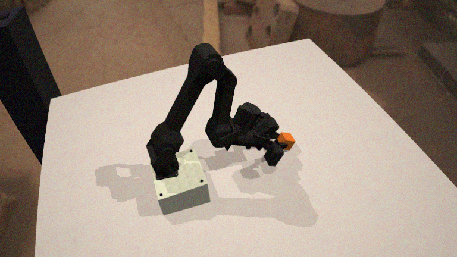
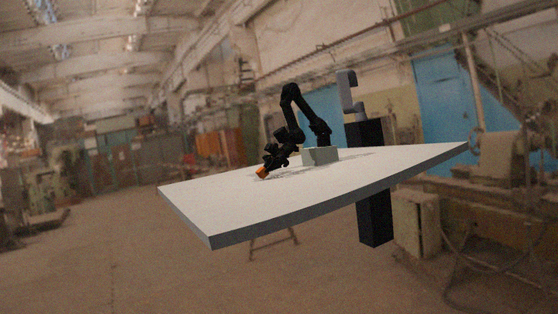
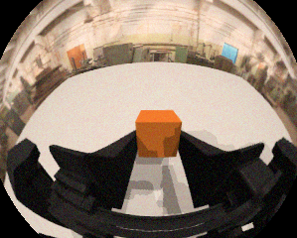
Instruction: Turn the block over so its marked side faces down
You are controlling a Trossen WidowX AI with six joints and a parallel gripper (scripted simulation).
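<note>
Right now the block is 1 cm below my gripper tip.
</note>
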